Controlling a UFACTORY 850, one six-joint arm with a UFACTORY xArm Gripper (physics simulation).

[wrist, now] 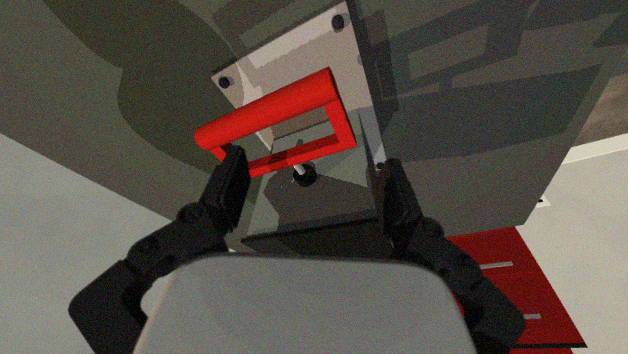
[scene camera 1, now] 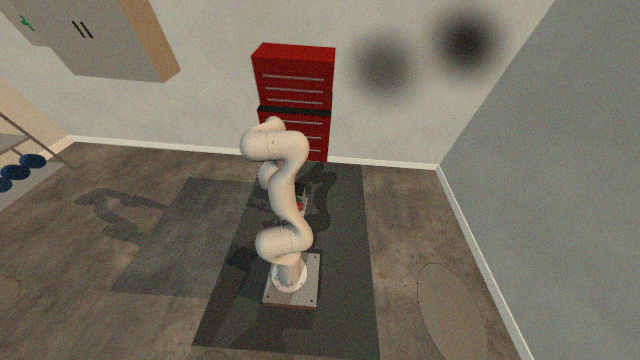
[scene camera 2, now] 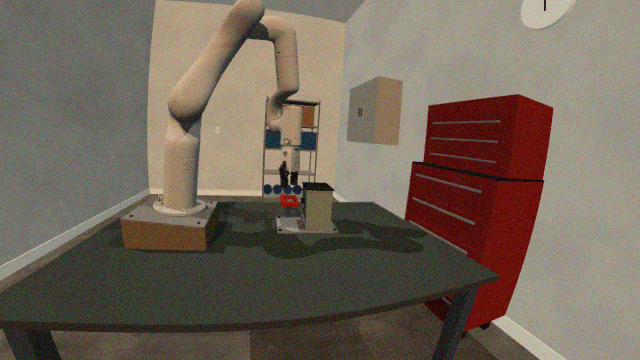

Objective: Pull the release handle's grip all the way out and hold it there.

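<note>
The release handle's red grip (scene camera 1: 299, 206) (scene camera 2: 289, 204) (wrist: 270, 113) is a rectangular loop with a thick round bar. A thin pale rod (wrist: 299, 169) joins it to a black collar on the beige housing (scene camera 2: 318, 210). The housing stands upright on a pale base plate (scene camera 2: 287, 226) (wrist: 300, 52). My gripper (scene camera 2: 289, 184) (wrist: 314, 168) is open and empty, pointing down a little above the grip. In the wrist view the left finger overlaps the grip's left end, and the right finger is off to its right. Contact cannot be told. The arm hides the gripper in scene camera 1.
The housing's dark top (scene camera 2: 318, 186) rises beside the fingers. The arm's base block (scene camera 2: 165, 234) (scene camera 1: 292, 300) stands on the dark green table (scene camera 2: 240, 295). A red tool cabinet (scene camera 1: 295, 75) (scene camera 2: 465, 142) stands beyond the table, by the wall.
</note>
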